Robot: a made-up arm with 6 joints. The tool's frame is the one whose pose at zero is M. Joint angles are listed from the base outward.
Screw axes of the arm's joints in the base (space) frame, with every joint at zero. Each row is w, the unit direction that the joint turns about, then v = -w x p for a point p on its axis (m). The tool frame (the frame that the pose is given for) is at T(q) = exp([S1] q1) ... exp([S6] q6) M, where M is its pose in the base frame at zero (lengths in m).
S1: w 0 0 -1 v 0.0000 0.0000 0.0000
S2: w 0 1 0 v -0.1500 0.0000 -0.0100
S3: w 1 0 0 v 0.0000 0.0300 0.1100
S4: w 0 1 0 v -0.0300 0.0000 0.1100
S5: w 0 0 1 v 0.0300 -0.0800 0.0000
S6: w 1 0 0 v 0.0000 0.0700 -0.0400
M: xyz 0.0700 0.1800 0.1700 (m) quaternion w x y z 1 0 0 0
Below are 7 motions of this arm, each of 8 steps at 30 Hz.
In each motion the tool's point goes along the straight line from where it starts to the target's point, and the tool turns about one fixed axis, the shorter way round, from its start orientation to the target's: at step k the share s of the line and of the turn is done. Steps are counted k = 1, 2, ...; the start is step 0. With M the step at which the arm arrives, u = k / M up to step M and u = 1 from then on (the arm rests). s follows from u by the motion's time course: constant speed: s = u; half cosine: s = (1 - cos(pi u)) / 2; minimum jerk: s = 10 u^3 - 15 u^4 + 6 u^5.
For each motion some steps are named. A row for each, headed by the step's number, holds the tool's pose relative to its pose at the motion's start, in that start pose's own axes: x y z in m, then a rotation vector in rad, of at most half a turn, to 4 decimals.
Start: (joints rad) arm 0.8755 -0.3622 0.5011 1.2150 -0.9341 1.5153
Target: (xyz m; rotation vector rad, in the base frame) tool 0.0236 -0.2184 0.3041 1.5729 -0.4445 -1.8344
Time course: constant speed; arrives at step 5
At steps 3, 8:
3: -0.0012 -0.0104 0.0167 0.0948 -0.0224 0.0016
8: -0.0020 -0.0174 0.0278 0.1580 -0.0373 0.0027

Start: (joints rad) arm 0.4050 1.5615 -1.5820 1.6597 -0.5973 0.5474
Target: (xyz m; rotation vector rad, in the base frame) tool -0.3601 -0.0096 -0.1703 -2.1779 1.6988 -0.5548
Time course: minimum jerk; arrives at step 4
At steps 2, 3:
2: 0.0090 0.0009 0.0004 -0.0013 0.0078 -0.0125
3: 0.0161 0.0017 0.0008 -0.0024 0.0140 -0.0224

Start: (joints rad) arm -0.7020 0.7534 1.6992 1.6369 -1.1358 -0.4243
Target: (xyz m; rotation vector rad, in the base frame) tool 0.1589 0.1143 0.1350 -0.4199 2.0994 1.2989
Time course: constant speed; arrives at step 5
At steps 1, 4, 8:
1: -0.0024 0.0021 -0.0046 -0.0229 -0.0137 -0.0094
4: -0.0095 0.0084 -0.0185 -0.0917 -0.0550 -0.0378
8: -0.0119 0.0105 -0.0231 -0.1146 -0.0687 -0.0472

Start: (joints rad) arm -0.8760 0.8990 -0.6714 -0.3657 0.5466 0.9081
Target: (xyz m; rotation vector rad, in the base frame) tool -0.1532 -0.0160 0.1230 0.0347 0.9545 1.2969
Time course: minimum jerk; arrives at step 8
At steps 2, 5, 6, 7, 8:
2: -0.0039 0.0011 -0.0030 -0.0041 -0.0212 -0.0023
5: -0.0276 0.0075 -0.0212 -0.0286 -0.1481 -0.0163
6: -0.0342 0.0093 -0.0262 -0.0353 -0.1832 -0.0201
7: -0.0375 0.0102 -0.0288 -0.0388 -0.2011 -0.0221
8: -0.0381 0.0103 -0.0293 -0.0394 -0.2044 -0.0224

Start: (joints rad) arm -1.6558 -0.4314 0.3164 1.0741 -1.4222 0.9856
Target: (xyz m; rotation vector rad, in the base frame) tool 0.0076 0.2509 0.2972 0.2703 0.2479 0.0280
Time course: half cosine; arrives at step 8
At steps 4, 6, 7, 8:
4: 0.0149 0.0013 -0.0042 -0.0187 -0.1068 -0.1078
6: 0.0254 0.0023 -0.0072 -0.0319 -0.1823 -0.1841
7: 0.0286 0.0025 -0.0081 -0.0360 -0.2055 -0.2075
8: 0.0298 0.0026 -0.0084 -0.0374 -0.2136 -0.2157

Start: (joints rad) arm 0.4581 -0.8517 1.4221 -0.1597 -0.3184 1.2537
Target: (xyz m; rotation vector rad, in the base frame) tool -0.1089 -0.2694 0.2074 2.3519 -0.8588 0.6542
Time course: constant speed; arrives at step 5
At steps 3, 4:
3: 0.0158 0.0020 -0.0063 -0.0319 0.0786 -0.0392
4: 0.0211 0.0026 -0.0084 -0.0425 0.1049 -0.0523

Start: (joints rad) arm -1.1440 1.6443 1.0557 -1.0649 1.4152 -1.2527
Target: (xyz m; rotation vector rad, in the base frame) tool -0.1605 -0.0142 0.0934 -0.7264 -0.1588 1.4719
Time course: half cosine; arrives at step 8
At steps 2, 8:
2: 0.0022 -0.0020 0.0036 0.0217 0.0303 0.0066
8: 0.0151 -0.0134 0.0246 0.1484 0.2068 0.0448

